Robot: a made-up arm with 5 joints.
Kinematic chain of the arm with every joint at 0, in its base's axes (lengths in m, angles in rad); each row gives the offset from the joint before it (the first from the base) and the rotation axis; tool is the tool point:
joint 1: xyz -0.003 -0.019 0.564 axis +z
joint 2: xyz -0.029 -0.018 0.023 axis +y
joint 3: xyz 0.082 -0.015 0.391 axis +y
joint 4: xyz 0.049 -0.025 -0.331 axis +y
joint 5: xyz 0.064 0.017 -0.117 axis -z
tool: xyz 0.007 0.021 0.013
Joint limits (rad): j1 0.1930..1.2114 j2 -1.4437..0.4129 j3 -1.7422..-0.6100 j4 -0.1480..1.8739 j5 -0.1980..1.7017
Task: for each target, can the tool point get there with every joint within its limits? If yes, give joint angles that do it. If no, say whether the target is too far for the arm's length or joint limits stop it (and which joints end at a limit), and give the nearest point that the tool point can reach.
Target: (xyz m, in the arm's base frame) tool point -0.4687 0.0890 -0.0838
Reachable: no: joint limits stop it (at a limit: joint 1, joint 2, joint 3) | nearest point 0.1080 0.2094 0.4838 | short by 0.818 m
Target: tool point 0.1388 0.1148 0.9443
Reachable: yes | joints 0.9774 -0.7104 -1.0303 1.6613 1.3273
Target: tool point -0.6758 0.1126 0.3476
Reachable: no: joint limits stop it (at a limit: joint 1, joint 2, joint 3) | nearest point 0.0884 0.1681 0.5341 | short by 0.789 m
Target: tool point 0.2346 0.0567 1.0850
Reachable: yes | joints 0.3913 -0.6033 -1.2434 0.9481 0.0874
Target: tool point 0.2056 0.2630 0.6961
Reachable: yes | joints 1.0395 -0.0167 -0.9475 1.6358 1.0660
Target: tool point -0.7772 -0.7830 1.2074
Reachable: no: too far | nearest point -0.4130 -0.4236 1.1320 | short by 0.517 m
